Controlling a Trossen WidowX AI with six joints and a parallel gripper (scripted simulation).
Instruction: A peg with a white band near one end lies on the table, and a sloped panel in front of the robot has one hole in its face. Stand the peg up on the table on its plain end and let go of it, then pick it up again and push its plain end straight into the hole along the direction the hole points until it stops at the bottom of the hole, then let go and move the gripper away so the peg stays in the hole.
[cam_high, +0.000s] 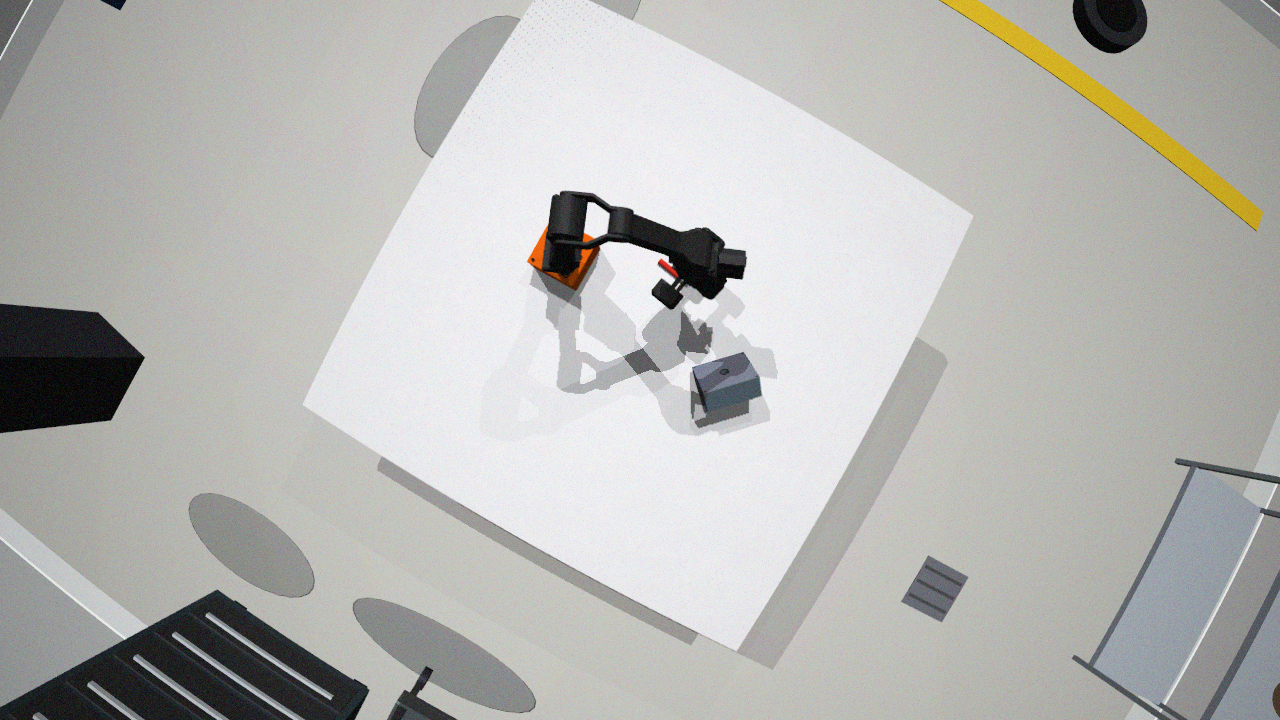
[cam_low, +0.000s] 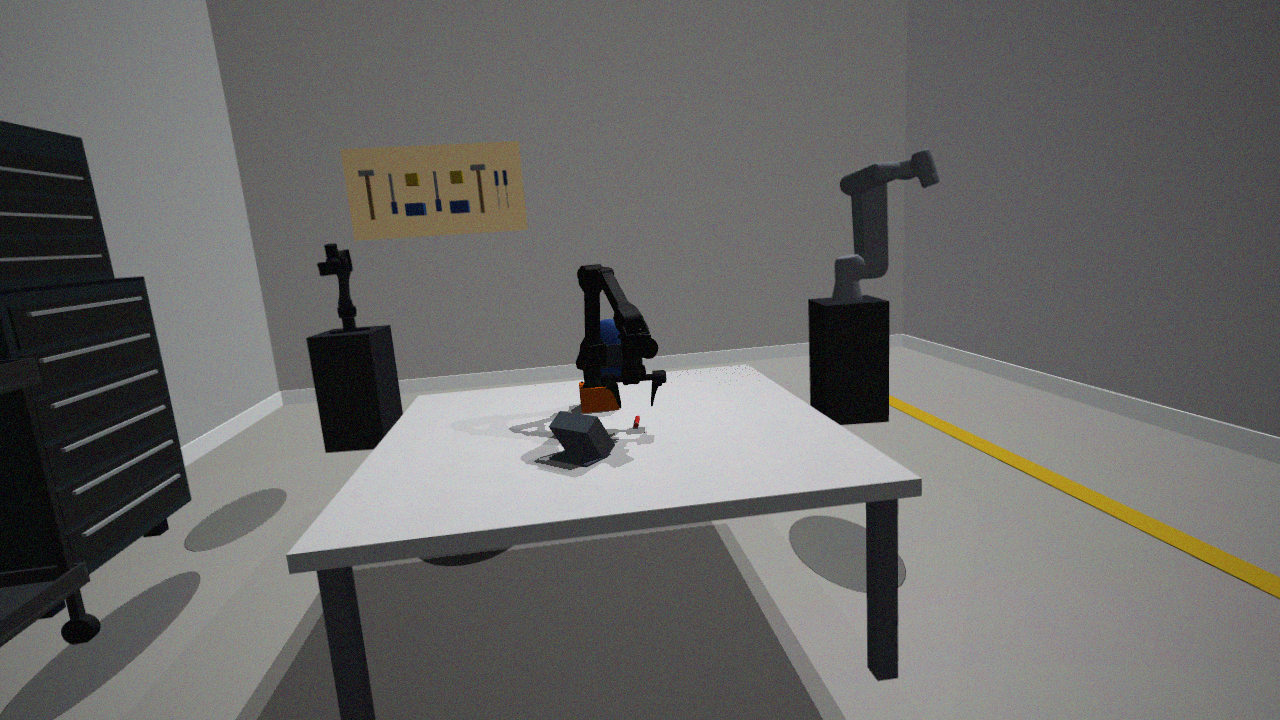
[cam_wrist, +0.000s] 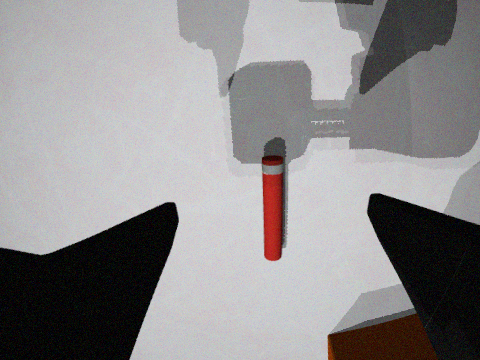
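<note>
The red peg is 2 cm behind my gripper tip and 5 cm below it. Round my gripper tip: panel: 22 cm ahead, 14 cm to the right, 1 cm below.
</note>
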